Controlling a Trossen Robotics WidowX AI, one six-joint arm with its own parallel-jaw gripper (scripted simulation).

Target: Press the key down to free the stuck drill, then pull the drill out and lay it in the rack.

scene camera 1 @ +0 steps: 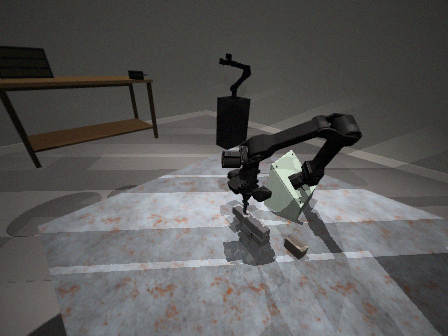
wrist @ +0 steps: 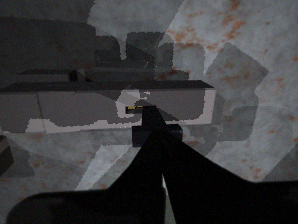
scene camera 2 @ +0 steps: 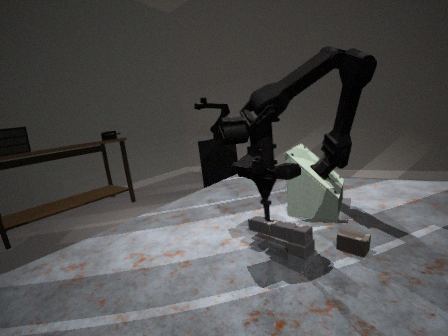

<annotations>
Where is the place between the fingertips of my gripper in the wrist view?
158,137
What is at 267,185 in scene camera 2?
My gripper.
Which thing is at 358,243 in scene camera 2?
A rack.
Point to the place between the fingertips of my gripper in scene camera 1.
245,201
</annotations>
